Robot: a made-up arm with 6 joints.
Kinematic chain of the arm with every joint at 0, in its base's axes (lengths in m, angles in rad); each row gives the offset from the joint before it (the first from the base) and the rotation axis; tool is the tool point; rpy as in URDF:
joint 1: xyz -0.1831 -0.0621 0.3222 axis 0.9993 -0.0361 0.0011
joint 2: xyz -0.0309 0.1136 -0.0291 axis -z
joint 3: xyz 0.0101 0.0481 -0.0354 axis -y
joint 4: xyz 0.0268 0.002 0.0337 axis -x
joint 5: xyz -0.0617 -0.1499 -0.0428 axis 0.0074 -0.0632 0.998
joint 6: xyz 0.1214 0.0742 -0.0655 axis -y
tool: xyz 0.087 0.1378 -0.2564 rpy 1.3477 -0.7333 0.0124
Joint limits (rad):
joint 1: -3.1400..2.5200
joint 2: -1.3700..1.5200
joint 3: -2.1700..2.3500
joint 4: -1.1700..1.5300
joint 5: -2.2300..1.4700
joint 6: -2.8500..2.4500
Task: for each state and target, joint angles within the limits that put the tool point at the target. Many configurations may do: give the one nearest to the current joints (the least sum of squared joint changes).
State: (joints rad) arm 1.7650 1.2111 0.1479 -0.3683 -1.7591 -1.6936
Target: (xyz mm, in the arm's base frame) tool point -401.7 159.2 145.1
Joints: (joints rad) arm 1.3881 1.5200 0.2915 0.2189 -2.2300 -1.1157
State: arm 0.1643 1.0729 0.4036 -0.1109 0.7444 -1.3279
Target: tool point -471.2 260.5 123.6
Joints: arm 0.2616 1.1030 -0.0147 0.1229 1.3021 -1.3238
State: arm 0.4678 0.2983 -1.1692 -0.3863 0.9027 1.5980
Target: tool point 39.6 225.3 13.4
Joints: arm -0.0518 0.4195 -1.0945 -0.6540 0.3194 1.0772
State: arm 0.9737 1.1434 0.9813 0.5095 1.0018 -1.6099
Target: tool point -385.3 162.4 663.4
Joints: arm 1.4437 1.4894 0.6548 0.7874 1.0636 -1.9812
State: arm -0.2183 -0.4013 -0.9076 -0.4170 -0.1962 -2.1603
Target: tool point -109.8 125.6 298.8
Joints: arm -0.3139 -0.1244 -0.9799 -0.6926 -0.3678 -2.6516
